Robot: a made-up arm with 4 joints.
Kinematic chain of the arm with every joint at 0, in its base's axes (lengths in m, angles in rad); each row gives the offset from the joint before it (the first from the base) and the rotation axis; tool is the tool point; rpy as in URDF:
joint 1: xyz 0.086 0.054 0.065 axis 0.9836 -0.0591 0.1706
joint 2: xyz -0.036 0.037 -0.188 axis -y
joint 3: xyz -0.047 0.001 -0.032 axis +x
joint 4: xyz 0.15 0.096 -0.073 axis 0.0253 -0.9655 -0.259
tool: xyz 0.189 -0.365 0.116 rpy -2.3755 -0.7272 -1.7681
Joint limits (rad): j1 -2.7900..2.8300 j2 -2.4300..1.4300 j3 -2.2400..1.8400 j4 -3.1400..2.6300
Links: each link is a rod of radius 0.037 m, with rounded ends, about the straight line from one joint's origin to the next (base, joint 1, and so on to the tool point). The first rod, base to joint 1, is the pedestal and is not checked.
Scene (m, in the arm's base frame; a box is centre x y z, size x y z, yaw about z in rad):
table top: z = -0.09
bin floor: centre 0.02 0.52 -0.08 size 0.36 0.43 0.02 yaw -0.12
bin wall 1: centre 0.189 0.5 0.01 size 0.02 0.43 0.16 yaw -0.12
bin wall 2: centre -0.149 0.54 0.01 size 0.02 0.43 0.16 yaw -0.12
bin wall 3: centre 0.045 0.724 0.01 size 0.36 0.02 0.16 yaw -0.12
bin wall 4: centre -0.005 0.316 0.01 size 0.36 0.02 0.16 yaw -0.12
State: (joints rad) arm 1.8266 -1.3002 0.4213 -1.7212
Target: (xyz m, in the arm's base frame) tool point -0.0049 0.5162 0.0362
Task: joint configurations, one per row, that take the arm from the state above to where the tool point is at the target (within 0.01 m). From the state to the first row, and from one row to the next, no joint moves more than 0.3 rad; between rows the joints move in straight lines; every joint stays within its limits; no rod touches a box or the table.
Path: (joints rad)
1: 2.0273 -1.0789 0.1392 -1.9497
2: 2.2280 -0.8575 -0.1428 -2.1781
3: 2.4286 -0.6362 -0.4249 -2.4066
4: 2.6293 -0.4149 -0.7069 -2.6350
5: 2.8300 -0.1936 -0.9890 -2.8635
6: 2.7814 -0.4715 -1.0165 -2.8350
7: 2.7328 -0.7494 -1.0440 -2.8065
8: 2.6842 -1.0273 -1.0716 -2.7780
9: 2.6356 -1.3052 -1.0991 -2.7495

